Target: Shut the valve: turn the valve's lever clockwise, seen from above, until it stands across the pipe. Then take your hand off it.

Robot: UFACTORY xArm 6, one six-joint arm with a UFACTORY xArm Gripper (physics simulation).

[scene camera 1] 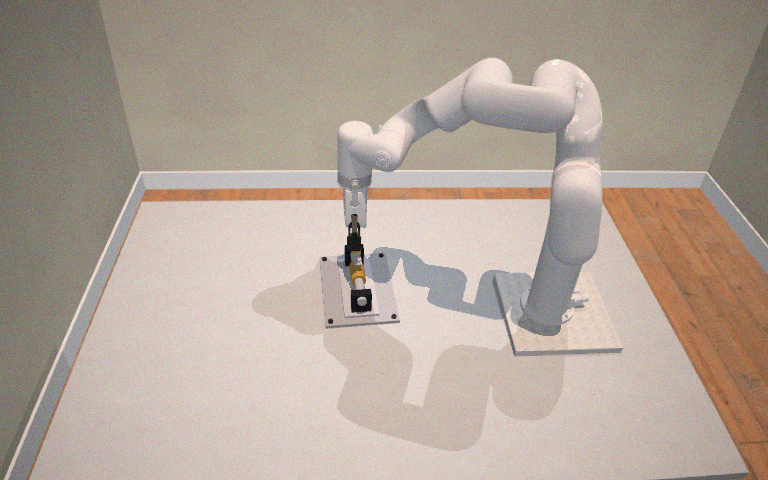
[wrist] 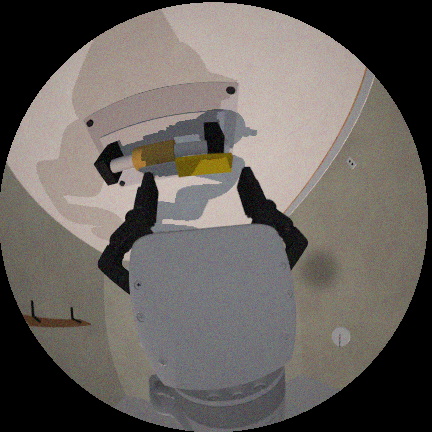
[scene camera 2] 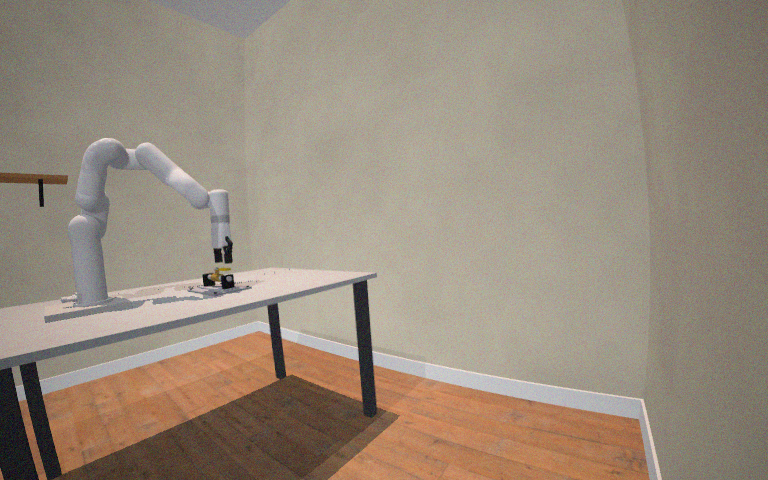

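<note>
The valve's yellow lever (scene camera 2: 224, 269) (wrist: 204, 164) runs roughly along the pipe (scene camera 1: 359, 284) (wrist: 122, 164), over its far part as seen from scene camera 1. The gold valve body (scene camera 1: 357, 275) (scene camera 2: 215, 277) (wrist: 159, 153) sits between black end supports (scene camera 1: 360, 300) (scene camera 2: 227, 281) (wrist: 214, 137) on a pale base plate (scene camera 1: 333, 297) (wrist: 165, 97). My gripper (scene camera 2: 223, 261) (wrist: 197, 177) is open and empty, a little above the lever. In the wrist view the lever lies just beyond the gap between the fingertips, nearer the right finger. In scene camera 1 the fingers partly hide the lever and far support.
The base plate has dark screws at its corners and stands on the light table (scene camera 1: 198, 367) (scene camera 2: 317, 275). The arm's mounting plate (scene camera 1: 594, 333) lies to the right in scene camera 1. A wooden wall shelf (scene camera 2: 33, 178) (wrist: 60, 323) hangs away from the valve.
</note>
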